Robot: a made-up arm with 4 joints. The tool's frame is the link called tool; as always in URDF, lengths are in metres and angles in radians.
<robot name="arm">
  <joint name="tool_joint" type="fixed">
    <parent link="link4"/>
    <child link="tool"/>
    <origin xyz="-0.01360 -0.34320 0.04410" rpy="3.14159 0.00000 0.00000"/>
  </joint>
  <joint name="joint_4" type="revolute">
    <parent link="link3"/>
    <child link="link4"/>
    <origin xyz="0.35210 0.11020 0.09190" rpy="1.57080 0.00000 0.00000"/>
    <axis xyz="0 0 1"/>
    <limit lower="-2.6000" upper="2.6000" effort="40" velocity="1.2"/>
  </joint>
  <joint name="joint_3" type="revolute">
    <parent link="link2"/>
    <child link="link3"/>
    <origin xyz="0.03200 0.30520 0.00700" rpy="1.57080 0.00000 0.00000"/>
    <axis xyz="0 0 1"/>
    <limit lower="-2.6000" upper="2.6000" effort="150" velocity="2.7"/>
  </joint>
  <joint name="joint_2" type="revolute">
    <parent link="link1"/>
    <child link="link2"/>
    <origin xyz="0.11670 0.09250 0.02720" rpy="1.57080 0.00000 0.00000"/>
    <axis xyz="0 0 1"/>
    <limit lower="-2.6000" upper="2.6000" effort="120" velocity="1"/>
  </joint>
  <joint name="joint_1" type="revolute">
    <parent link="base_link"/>
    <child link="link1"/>
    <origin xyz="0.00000 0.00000 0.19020" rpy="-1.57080 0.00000 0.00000"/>
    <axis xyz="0 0 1"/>
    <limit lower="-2.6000" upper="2.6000" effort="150" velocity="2.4"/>
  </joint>
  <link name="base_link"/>
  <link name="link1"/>
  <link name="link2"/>
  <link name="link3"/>
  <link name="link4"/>
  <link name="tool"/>
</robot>
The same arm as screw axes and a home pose.
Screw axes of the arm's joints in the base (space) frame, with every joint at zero. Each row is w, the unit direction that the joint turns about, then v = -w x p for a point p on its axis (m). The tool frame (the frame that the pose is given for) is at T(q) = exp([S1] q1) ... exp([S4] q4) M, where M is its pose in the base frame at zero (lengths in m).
S1: w 0 1 0 v -0.1902 0 0
S2: w 0 0 1 v 0.0272 -0.1167 0
S3: w 0 -1 0 v 0.1047 0 -0.1487
S4: w 0 0 -1 v -0.2405 0.5008 0
M =
1 0 0 0.4872
0 1 -0.000005 0.5837
0 0.000005 1 0.1708
0 0 0 1
Joint limits (deg, base to tool): -148.97..148.97 -148.97..148.97 -148.97..148.97 -148.97..148.97

